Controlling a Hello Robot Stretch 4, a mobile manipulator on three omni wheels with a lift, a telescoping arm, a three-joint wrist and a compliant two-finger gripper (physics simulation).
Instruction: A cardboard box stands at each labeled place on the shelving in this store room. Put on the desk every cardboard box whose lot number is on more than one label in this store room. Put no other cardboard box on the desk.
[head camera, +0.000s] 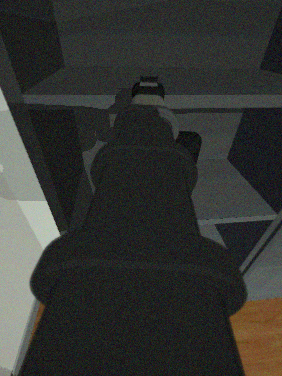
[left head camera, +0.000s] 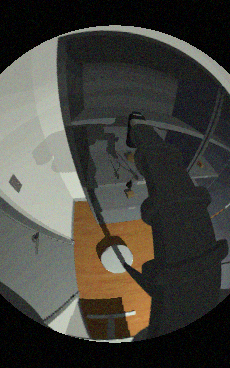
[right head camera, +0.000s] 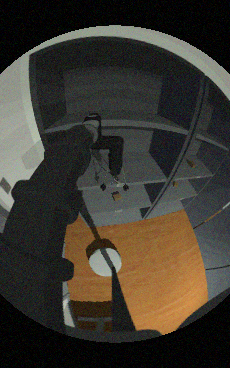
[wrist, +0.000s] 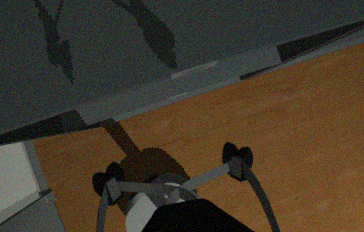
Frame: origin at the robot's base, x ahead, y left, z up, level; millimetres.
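Where they show: gripper, fingertip midpoint: (left head camera: 138, 187) (right head camera: 113, 189) (wrist: 173, 165); robot's base, origin of the base link: (left head camera: 116, 257) (right head camera: 105, 260).
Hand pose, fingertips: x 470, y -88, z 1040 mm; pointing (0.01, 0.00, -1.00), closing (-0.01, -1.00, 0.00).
Observation:
Things, the pixels of their top centre, and the offset from my fingertips. "pt": a spot on its surface instead. Level surfaces: height alone.
- small cardboard box, middle of its top: (right head camera: 116, 195) (left head camera: 130, 192) dz -484, dx +286, dy -43 mm
- label, surface spot: (right head camera: 118, 210) pt dz -548, dx +121, dy -64 mm
- wooden floor, its level: dz -1067 mm
My gripper (right head camera: 115, 187) (wrist: 173, 165) is open, with no box between its fingertips, in front of the lower shelves. A small cardboard box (left head camera: 130, 193) (right head camera: 117, 196) sits on the lower shelf, close to the fingertips in the head views. Another cardboard box (left head camera: 131, 156) is on the shelf above, partly hidden by my arm. In the right-hand bay, one cardboard box (left head camera: 200, 164) (right head camera: 191, 163) is on the upper of the two low shelves and another cardboard box (right head camera: 175, 184) is below it. A label (right head camera: 118, 210) on the lower shelf edge is unreadable. The desk does not show.
My dark arm (head camera: 145, 200) (left head camera: 187, 225) (right head camera: 45, 200) covers much of the head views. An upright divider (right head camera: 175, 170) separates the bays. A white wall (head camera: 20, 240) stands at the left. A round white-topped object (left head camera: 117, 258) (right head camera: 105, 261) is over the wooden floor (right head camera: 160, 270).

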